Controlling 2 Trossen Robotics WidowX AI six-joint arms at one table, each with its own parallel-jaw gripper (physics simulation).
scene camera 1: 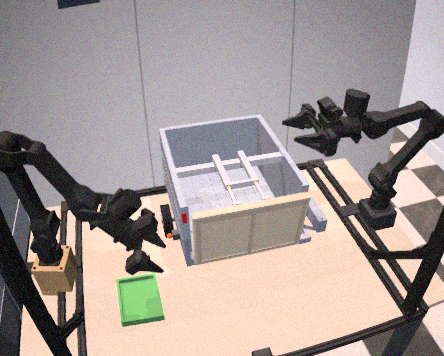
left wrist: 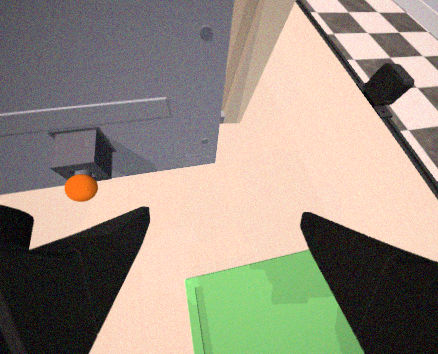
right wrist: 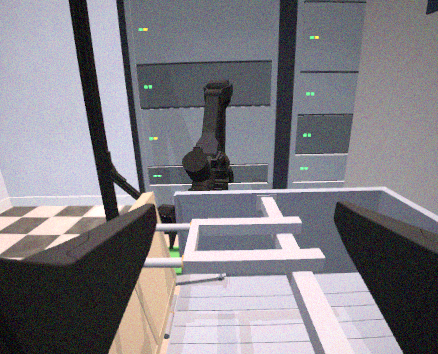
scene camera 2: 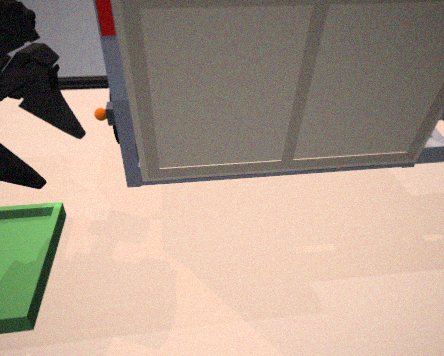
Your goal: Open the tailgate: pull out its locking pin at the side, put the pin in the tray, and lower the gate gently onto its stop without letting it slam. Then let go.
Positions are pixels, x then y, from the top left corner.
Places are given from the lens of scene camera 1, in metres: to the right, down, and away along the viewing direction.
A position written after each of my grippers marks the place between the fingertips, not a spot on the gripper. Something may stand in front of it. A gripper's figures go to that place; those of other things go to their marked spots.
my left gripper (scene camera 1: pixel 164 259): -0.15, 0.21, 1.11
my right gripper (scene camera 1: pixel 288 130): 0.17, -0.12, 1.08
grey truck bed (scene camera 1: pixel 200 160): -0.07, -0.06, 1.41
beige tailgate (scene camera 1: pixel 219 234): -0.01, 0.14, 1.04
The marked spots on the beige tailgate and the grey truck bed are 0.42 m apart.
